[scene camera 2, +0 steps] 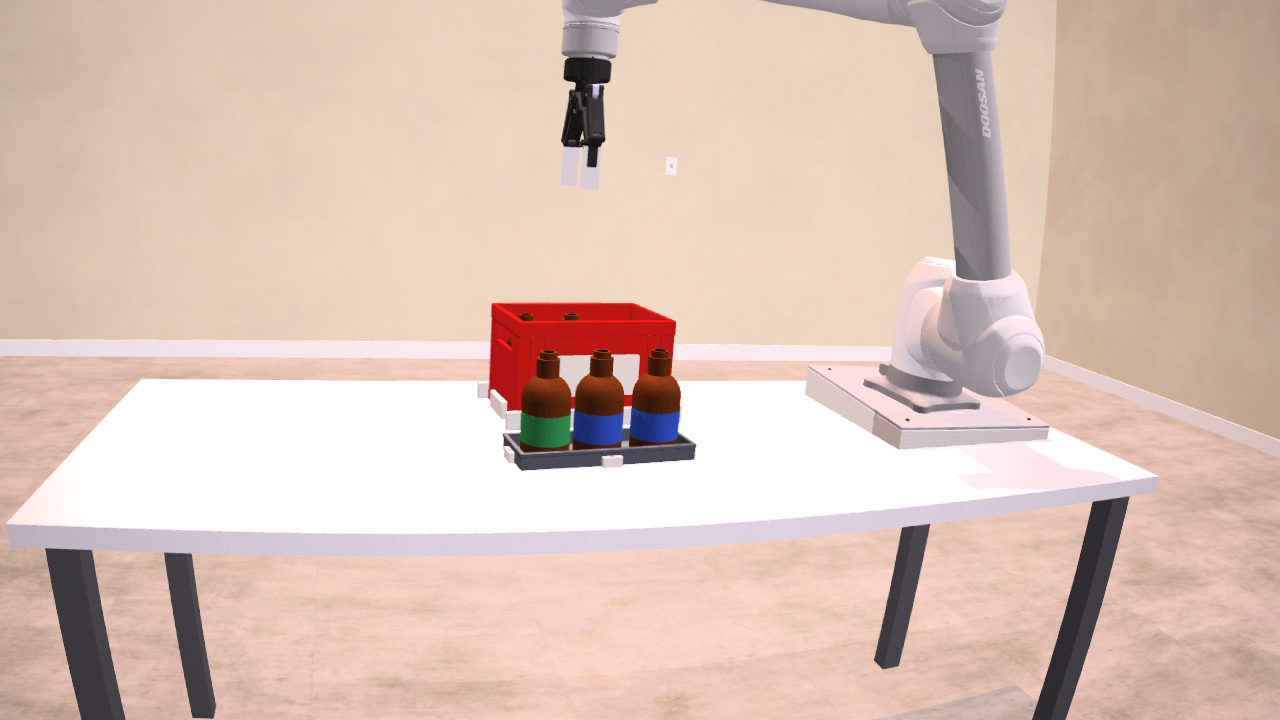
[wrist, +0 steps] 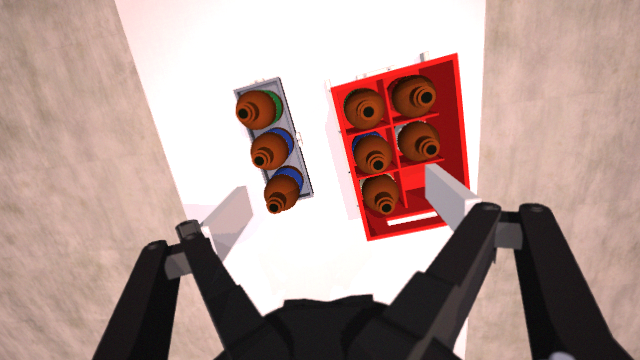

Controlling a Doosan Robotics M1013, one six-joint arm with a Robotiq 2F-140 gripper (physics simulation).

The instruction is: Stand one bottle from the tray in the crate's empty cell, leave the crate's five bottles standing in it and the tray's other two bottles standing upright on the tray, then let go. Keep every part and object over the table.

my gripper: scene camera 2; wrist
green-labelled bottle: scene camera 2 546,401; wrist 256,109
same spot on my gripper: [scene camera 2: 590,120] = [wrist: 128,279]
